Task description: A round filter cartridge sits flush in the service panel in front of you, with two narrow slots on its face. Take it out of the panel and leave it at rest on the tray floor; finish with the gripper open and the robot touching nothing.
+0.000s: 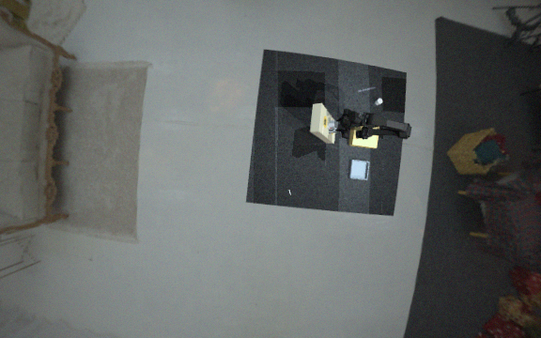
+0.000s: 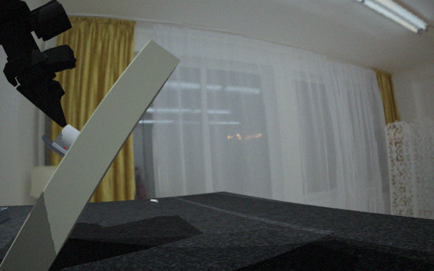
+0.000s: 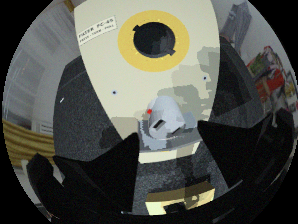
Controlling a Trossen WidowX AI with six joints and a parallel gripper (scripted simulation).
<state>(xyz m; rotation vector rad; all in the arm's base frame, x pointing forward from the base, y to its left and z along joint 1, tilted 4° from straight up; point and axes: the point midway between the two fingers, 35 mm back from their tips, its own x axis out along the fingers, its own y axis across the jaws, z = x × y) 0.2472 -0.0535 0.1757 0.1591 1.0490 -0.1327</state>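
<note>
Now: gripper tip 10 mm short of the white filter cartridge and 30 mm above it. The rest, counted from my gripper tip: cream service panel 60 mm ahead, 10 mm to the right, 50 mm below; then pale blue tray 260 mm behind, 330 mm to the left, 210 mm below.
</note>
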